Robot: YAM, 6 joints.
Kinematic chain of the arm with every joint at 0, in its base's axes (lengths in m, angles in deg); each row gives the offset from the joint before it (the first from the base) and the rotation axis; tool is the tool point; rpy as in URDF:
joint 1: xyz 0 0 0.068 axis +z
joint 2: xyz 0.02 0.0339 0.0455 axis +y
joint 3: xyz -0.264 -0.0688 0 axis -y
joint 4: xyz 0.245 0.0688 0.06 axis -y
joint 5: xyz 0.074 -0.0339 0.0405 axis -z
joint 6: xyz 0.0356 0 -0.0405 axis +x
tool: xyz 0 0 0 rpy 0 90 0
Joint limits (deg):
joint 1: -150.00..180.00
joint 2: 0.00..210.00
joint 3: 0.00..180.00
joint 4: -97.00..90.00
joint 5: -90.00..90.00
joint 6: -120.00..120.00
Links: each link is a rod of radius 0.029 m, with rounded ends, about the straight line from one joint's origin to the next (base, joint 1, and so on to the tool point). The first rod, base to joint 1, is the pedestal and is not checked.
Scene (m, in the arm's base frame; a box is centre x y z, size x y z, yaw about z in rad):
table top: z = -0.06
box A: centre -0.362 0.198 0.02 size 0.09 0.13 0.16 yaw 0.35
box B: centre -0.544 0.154 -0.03 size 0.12 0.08 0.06 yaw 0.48
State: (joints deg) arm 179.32 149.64 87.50 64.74 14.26 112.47
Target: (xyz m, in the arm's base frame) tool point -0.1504 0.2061 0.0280
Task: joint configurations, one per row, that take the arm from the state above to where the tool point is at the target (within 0.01 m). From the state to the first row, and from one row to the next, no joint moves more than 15 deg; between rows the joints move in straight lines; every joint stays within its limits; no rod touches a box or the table.
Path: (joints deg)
1: 177.01 143.11 73.27 66.64 14.58 107.10
2: 174.71 136.59 59.04 68.54 14.90 101.73
3: 172.40 130.06 44.81 70.43 15.22 96.36
4: 170.10 123.53 30.59 72.33 15.55 90.99
5: 167.79 117.00 16.36 74.23 15.87 85.63
6: 155.06 118.40 17.47 72.00 19.11 94.57
7: 142.32 119.80 18.58 69.77 22.36 103.52
8: 129.58 121.20 19.69 67.54 25.61 112.47

